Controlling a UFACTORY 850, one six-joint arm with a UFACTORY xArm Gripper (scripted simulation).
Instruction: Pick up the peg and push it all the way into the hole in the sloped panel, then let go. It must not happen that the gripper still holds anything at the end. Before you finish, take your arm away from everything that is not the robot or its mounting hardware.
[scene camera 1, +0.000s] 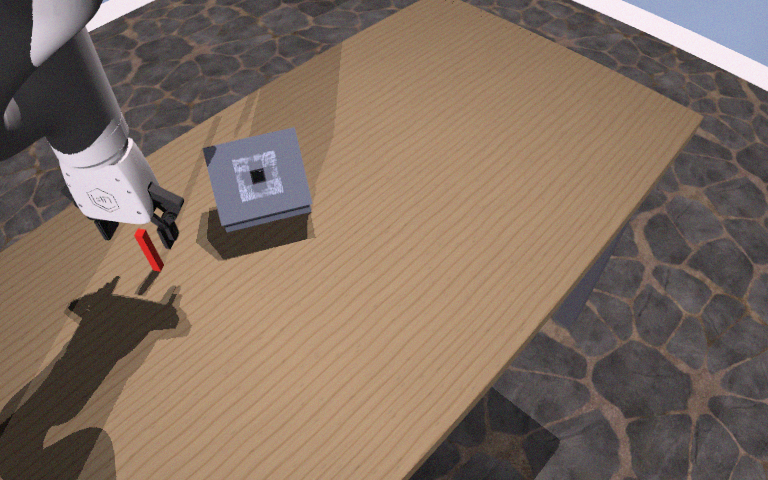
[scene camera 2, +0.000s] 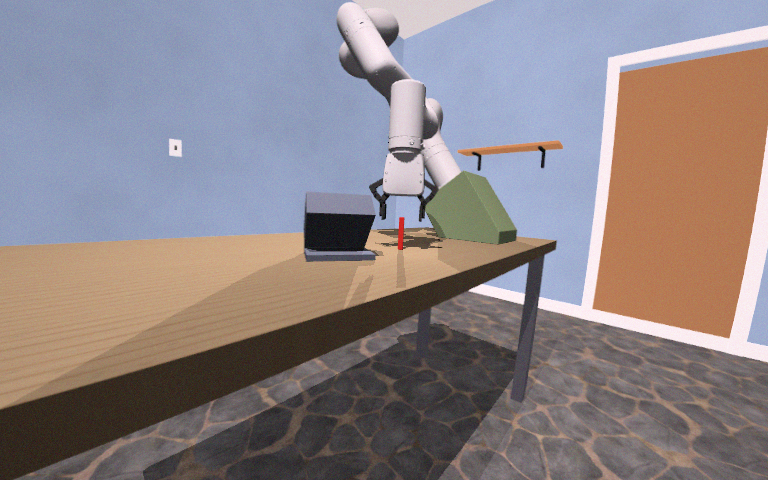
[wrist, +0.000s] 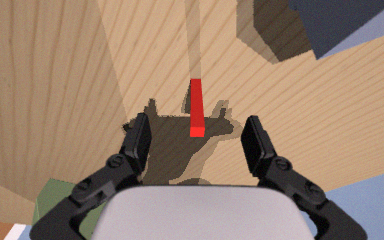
In view: the gripper (scene camera 1: 141, 236), a red peg (wrist: 197, 126) and a thin grey plate (scene camera 2: 311, 254).
The gripper shows as well in scene camera 2 (scene camera 2: 401, 220) and in the wrist view (wrist: 197, 125).
